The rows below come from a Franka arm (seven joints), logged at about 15 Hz.
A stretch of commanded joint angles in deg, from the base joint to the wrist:
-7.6, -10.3, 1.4, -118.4, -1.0, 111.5, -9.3
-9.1, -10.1, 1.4, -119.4, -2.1, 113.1, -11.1
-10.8, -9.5, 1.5, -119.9, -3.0, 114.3, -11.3
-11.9, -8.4, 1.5, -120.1, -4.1, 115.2, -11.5
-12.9, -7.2, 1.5, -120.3, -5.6, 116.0, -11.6
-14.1, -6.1, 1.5, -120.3, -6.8, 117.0, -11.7
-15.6, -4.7, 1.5, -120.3, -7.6, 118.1, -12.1
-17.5, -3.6, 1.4, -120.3, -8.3, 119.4, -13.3
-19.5, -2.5, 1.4, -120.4, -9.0, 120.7, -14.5
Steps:
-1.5, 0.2, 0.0, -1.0, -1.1, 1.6, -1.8
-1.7, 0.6, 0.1, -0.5, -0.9, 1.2, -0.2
-1.1, 1.1, 0.0, -0.2, -1.1, 0.9, -0.2
-1.0, 1.2, 0.0, -0.2, -1.5, 0.8, -0.1
-1.2, 1.1, 0.0, 0.0, -1.2, 1.0, -0.1
-1.5, 1.4, 0.0, 0.0, -0.8, 1.1, -0.4
-1.9, 1.1, -0.1, 0.0, -0.7, 1.3, -1.2
-2.0, 1.1, 0.0, -0.1, -0.7, 1.3, -1.2

